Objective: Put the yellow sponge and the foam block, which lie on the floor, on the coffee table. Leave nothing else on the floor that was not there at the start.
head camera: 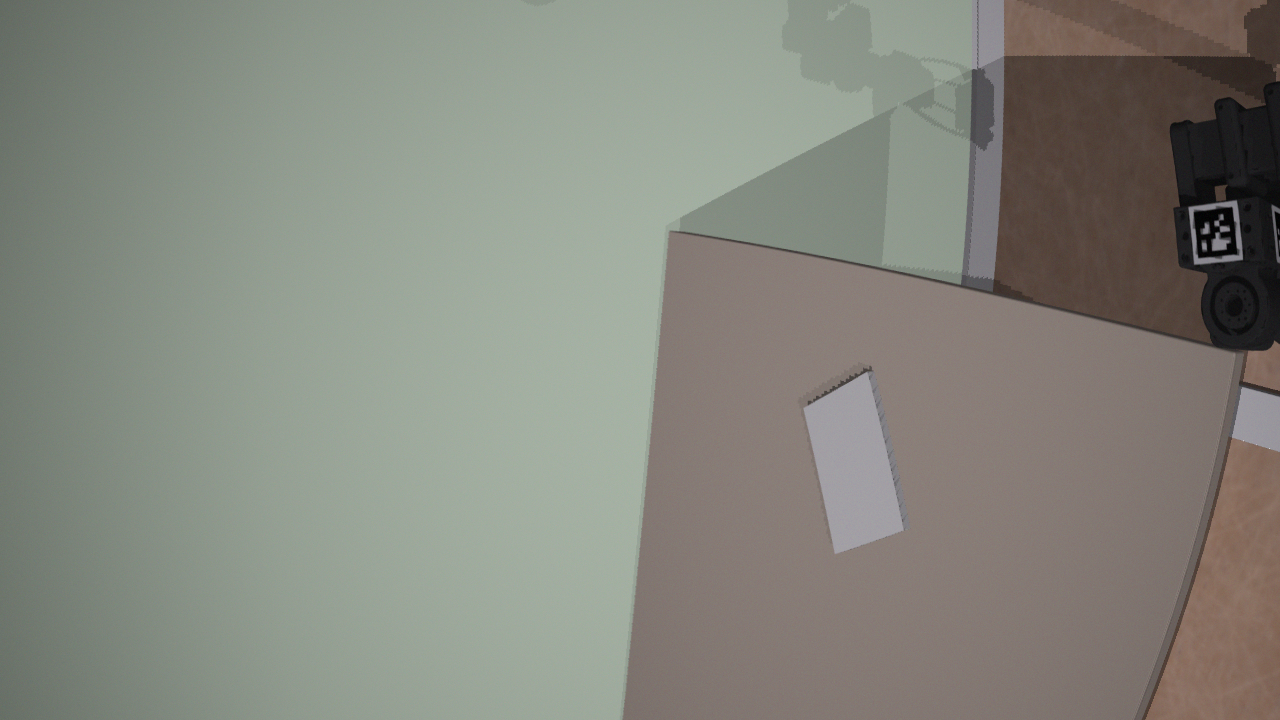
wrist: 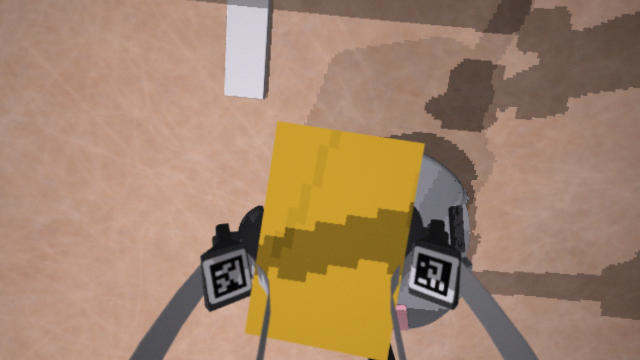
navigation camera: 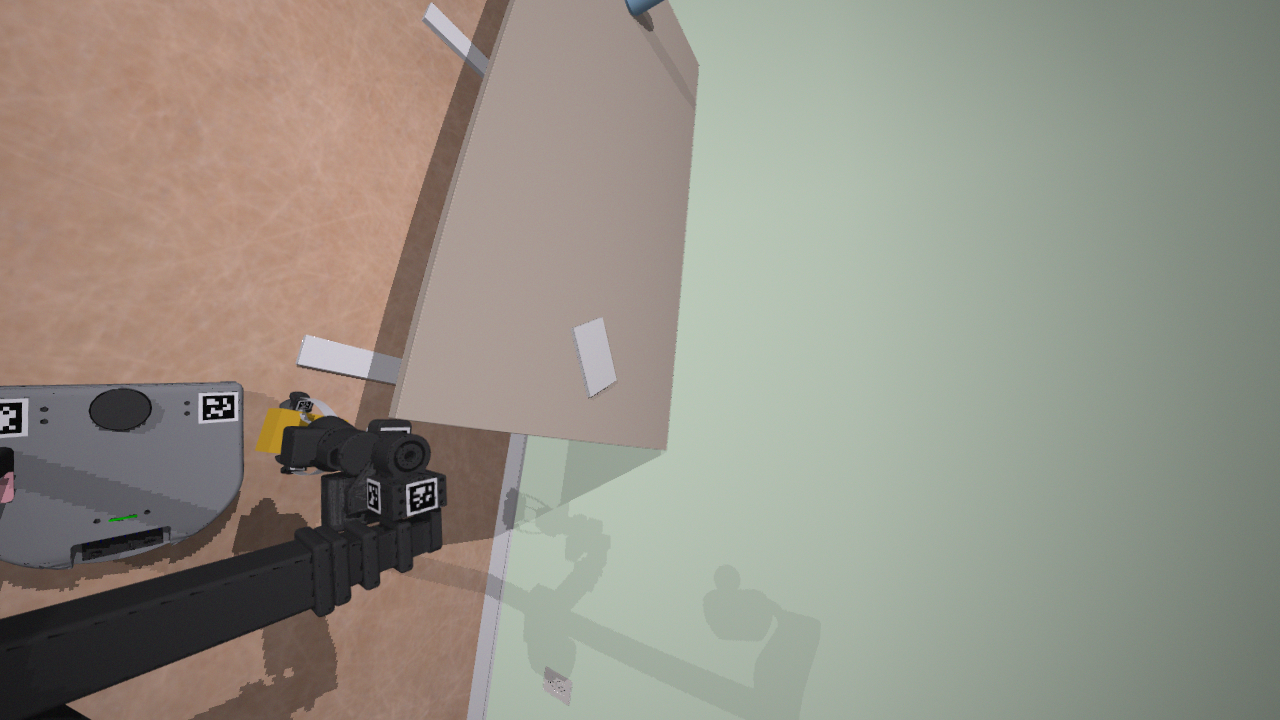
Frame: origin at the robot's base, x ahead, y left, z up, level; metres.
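Seen in the pictures: robot's base, link origin: (navigation camera: 123, 407).
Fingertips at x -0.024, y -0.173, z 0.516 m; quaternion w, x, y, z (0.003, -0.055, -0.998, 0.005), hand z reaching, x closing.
Pixels of each thing's top centre, then the offset from my fingertips to it. "spot": a spot on its surface instead. Level surfaces: height alone.
- yellow sponge, top centre: (navigation camera: 310, 436) dz +0.063, dx -0.003, dy -0.009 m
- coffee table, surface height: dz +0.204 m
- flat pale block, top centre: (head camera: 852, 466) (navigation camera: 596, 356) dz +0.214, dx +0.119, dy -0.478 m
- blue object, surface spot: (navigation camera: 642, 5) spot: dz +0.249, dx +1.112, dy -0.644 m
The yellow sponge (navigation camera: 275, 431) (wrist: 345, 175) is held between the two fingertips of my gripper (navigation camera: 295, 434) (wrist: 328, 227), which is shut on it. The sponge is above the floor, between the robot base and the near corner of the coffee table (head camera: 760, 582) (navigation camera: 537, 179). In the head view the wrist shows at the right edge and the fingers are out of view. A flat pale block (head camera: 854, 465) (navigation camera: 594, 358) lies on the table top near its wall-side corner; I cannot tell for certain whether it is the foam block.
White bars (navigation camera: 344, 360) (navigation camera: 454, 37) (wrist: 247, 50) stick out from under the table at floor level. A blue object (navigation camera: 642, 5) is at the table's far end. The robot base (navigation camera: 125, 474) is left of the gripper; the arm (navigation camera: 179, 586) runs below it. A green wall (head camera: 358, 358) (navigation camera: 895, 313) borders the table.
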